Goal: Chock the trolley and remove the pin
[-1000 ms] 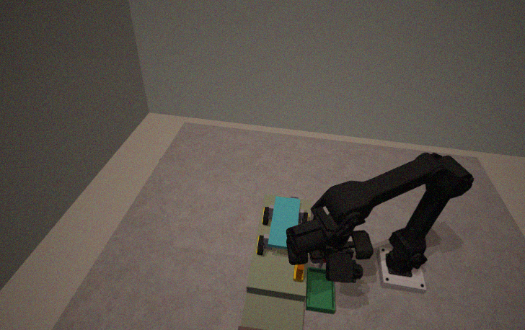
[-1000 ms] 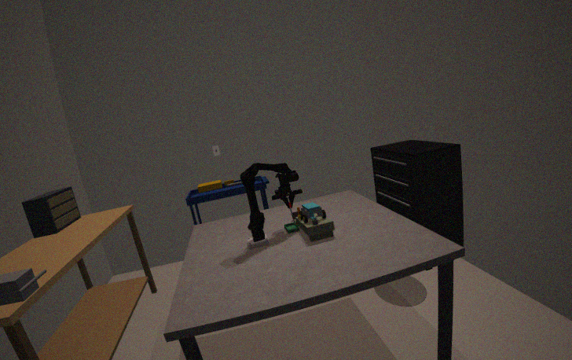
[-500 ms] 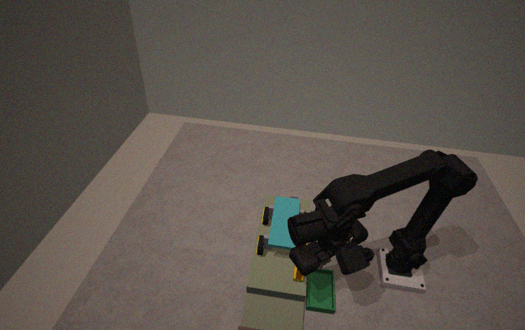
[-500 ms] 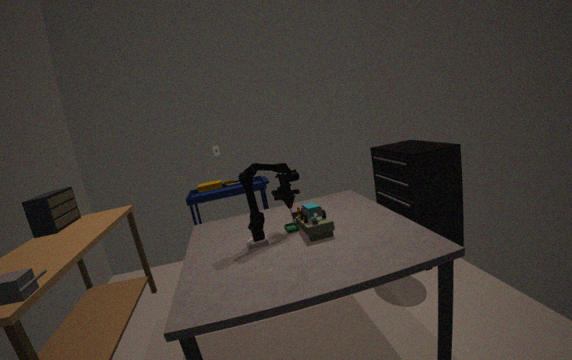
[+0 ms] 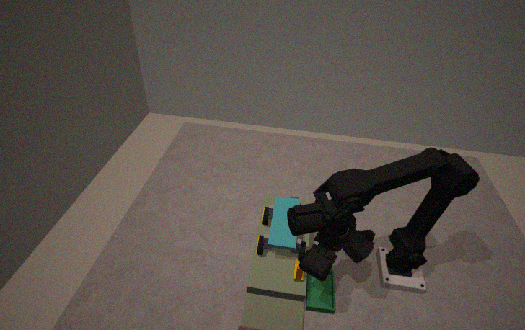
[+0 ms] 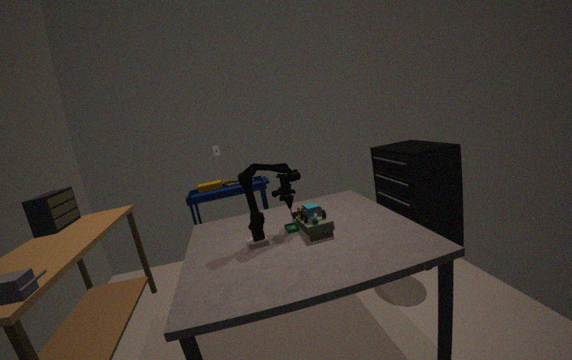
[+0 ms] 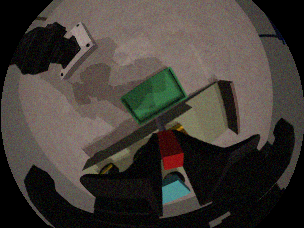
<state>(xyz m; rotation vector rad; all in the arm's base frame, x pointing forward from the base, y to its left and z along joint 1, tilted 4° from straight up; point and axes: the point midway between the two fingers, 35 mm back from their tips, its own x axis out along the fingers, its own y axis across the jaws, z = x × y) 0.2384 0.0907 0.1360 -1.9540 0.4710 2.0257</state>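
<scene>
Now: gripper tip 14 cm above the green tray and 1 cm past it. The rest, counted from my gripper tip: yellow chock 5 cm below, 5 cm ahead, 1 cm to the right; then red-headed stop pin right at my gripper tip; then trolley 10 cm to the right, 10 cm ahead, 2 cm below.
</scene>
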